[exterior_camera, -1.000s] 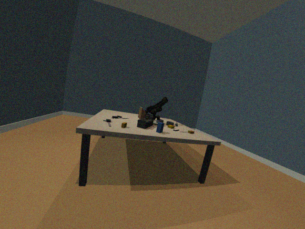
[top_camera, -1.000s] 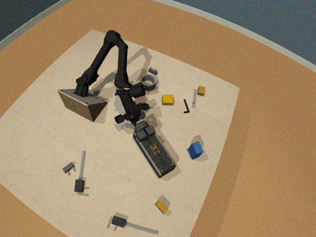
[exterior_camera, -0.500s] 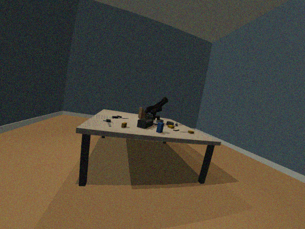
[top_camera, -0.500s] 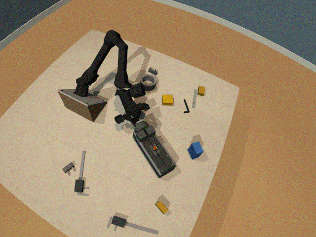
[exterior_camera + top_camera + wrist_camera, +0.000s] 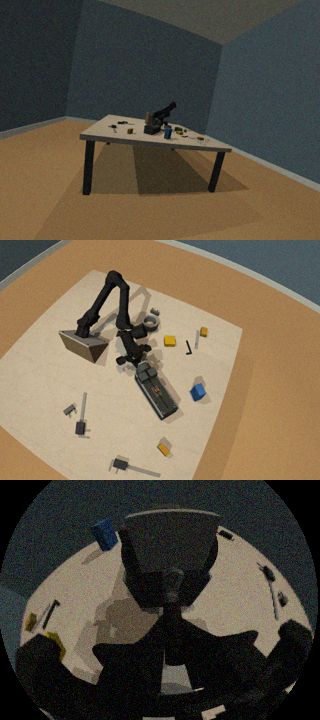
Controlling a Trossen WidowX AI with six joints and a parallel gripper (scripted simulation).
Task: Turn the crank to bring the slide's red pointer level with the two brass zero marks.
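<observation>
Right now the crank handle is 30 mm above my gripper tip, 20 mm behind it and 10 mm to the left of it. The rest, counted from my gripper tip: yellow block 250 mm to the left, 80 mm ahead, 20 mm below; then red pointer 130 mm ahead, 100 mm to the right, 50 mm above; then black hex key 240 mm to the left, 210 mm ahead, 30 mm below.
</observation>
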